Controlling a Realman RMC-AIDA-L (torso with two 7-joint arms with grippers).
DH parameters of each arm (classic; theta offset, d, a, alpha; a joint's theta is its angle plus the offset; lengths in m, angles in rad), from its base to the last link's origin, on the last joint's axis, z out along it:
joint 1: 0 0.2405 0 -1.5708
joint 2: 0 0 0 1.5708
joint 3: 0 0.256 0 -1.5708
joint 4: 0 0 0 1.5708
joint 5: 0 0.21 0 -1.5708
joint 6: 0 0 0 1.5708
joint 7: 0 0.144 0 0
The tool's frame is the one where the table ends.
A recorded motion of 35 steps. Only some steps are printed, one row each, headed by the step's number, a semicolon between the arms.
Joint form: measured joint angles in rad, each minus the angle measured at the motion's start. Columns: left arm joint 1, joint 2, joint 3, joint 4, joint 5, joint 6, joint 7; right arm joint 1, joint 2, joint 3, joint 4, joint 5, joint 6, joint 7.
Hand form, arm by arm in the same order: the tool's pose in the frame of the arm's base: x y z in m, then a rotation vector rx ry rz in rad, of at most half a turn. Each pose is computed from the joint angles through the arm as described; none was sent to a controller.
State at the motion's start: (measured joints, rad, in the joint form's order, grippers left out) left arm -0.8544 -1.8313 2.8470 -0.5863 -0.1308 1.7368 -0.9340; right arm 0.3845 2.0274 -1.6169 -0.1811 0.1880 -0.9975 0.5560
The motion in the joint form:
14: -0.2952 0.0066 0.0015 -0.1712 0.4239 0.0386 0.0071; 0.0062 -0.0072 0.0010 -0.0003 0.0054 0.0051 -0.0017
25: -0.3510 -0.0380 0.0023 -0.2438 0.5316 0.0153 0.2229; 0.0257 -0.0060 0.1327 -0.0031 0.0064 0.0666 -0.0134
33: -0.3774 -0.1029 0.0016 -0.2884 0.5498 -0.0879 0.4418; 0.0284 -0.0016 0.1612 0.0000 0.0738 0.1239 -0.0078
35: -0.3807 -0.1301 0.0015 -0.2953 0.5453 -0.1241 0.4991; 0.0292 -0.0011 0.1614 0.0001 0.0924 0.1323 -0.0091
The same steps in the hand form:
14: -0.2338 0.4081 0.1327 -2.9063 0.0098 0.2056; 0.3737 0.3371 0.0292 -1.4508 0.8694 0.7836
25: -0.2281 0.4097 0.1289 -2.9149 0.3253 0.3985; 0.3840 0.3448 0.0442 -1.3231 0.9152 0.7723
33: -0.2276 0.4179 0.1139 -2.8294 0.6575 0.5403; 0.3962 0.3428 0.0476 -1.2215 0.9950 0.7626
35: -0.2277 0.4195 0.1047 -2.8030 0.7468 0.5683; 0.3980 0.3426 0.0483 -1.2030 1.0066 0.7623

